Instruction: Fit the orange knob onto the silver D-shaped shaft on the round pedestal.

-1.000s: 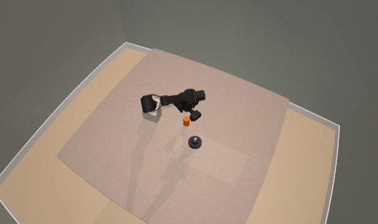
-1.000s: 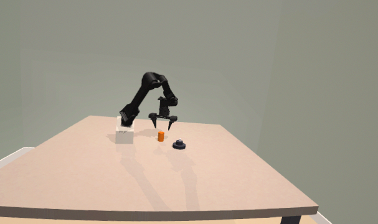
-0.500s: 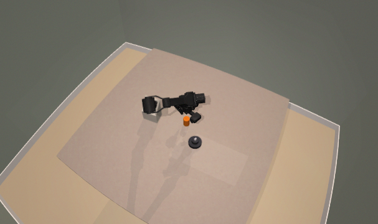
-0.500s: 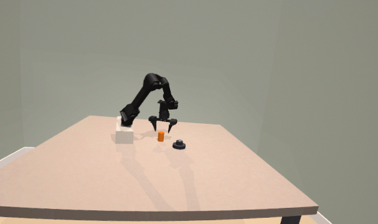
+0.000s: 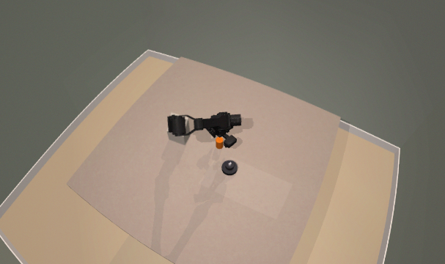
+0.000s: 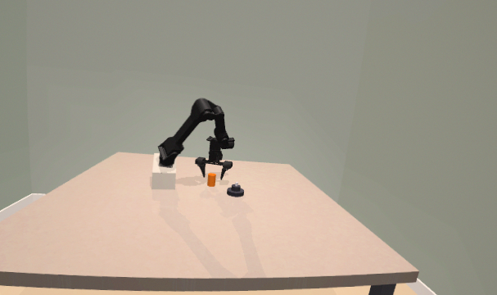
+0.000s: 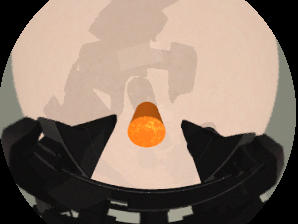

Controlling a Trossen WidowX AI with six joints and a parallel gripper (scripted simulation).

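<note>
The orange knob is 1 cm above my gripper tip. The rest, counted from my gripper tip: round pedestal (11 cm to the right, 11 cm ahead, 1 cm below).
</note>
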